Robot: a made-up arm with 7 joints.
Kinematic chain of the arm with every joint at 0, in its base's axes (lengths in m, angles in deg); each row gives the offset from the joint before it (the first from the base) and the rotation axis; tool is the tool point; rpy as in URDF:
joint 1: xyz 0 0 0.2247 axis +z
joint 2: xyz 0 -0.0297 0.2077 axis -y
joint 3: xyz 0 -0.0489 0.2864 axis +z
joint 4: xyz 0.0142 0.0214 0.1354 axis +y
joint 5: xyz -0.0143 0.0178 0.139 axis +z
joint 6: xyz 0 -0.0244 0.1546 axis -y
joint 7: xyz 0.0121 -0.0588 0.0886 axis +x
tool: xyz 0 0 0 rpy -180 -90 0
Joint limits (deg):
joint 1: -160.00..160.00
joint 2: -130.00..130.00
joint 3: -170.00..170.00
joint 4: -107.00..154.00
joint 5: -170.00..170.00
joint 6: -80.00..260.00
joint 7: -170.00..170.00
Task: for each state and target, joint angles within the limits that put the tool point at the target. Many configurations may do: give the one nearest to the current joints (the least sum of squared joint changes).
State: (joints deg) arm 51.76 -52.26 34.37 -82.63 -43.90 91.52 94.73
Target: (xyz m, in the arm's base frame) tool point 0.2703 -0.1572 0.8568
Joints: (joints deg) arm 41.45 -46.28 47.94 -76.41 -39.72 85.15 94.73
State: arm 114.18 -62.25 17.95 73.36 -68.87 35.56 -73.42
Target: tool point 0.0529 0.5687 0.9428
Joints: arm 84.89 -29.23 8.17 54.80 -64.64 34.82 -73.42
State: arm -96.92 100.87 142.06 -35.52 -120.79 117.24 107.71
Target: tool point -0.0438 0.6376 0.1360
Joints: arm -112.23 116.29 136.86 -25.62 -125.17 116.89 107.71
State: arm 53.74 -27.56 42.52 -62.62 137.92 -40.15 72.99
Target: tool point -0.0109 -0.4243 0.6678
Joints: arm 61.10 10.61 44.54 -104.35 151.16 -43.98 72.99
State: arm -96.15 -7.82 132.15 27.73 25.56 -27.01 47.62
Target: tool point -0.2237 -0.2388 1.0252
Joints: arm -142.03 -53.94 154.61 43.03 31.66 -47.91 47.62
